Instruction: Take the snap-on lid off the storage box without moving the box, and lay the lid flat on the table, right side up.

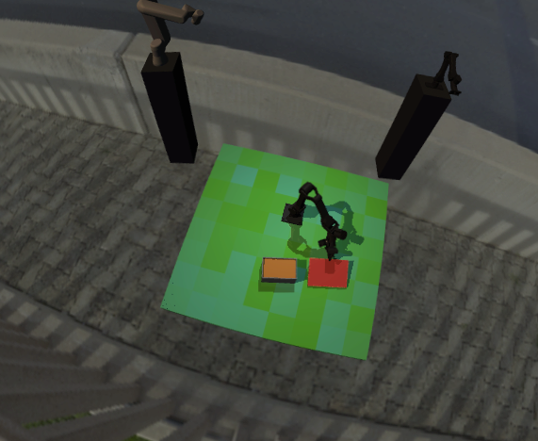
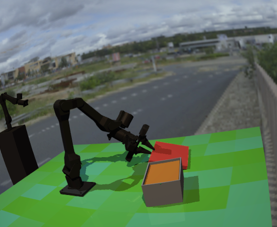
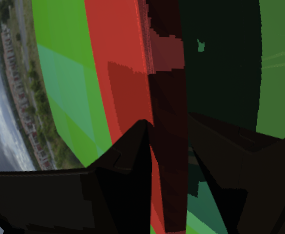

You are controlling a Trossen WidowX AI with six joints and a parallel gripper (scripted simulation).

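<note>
The red lid lies 8 cm ahead of my gripper tip and 2 cm below it. From my gripper tip the other things lie so: grey storage box: 31 cm to the right, 8 cm ahead, 2 cm below.
</note>
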